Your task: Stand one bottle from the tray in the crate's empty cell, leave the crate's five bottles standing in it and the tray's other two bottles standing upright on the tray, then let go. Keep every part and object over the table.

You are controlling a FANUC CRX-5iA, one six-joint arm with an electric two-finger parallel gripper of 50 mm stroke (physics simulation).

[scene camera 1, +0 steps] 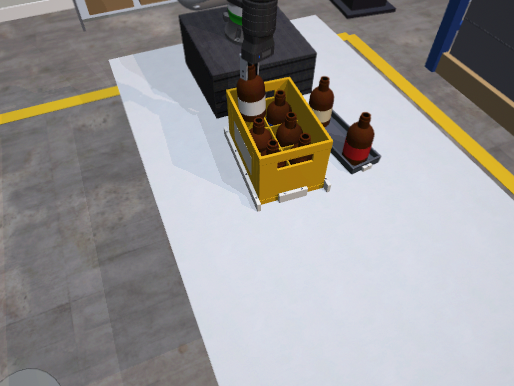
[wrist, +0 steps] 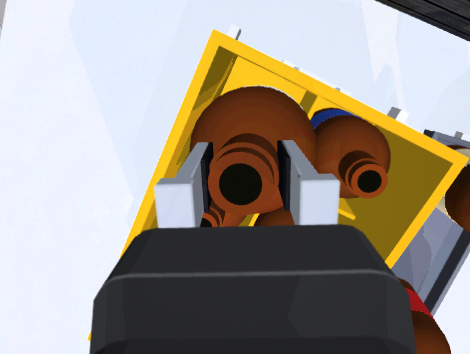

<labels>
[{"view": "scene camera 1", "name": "gripper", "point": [249, 76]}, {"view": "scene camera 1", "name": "red-label bottle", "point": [360, 135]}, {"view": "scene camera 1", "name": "cream-label bottle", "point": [321, 99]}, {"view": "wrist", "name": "gripper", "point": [245, 163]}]
</labels>
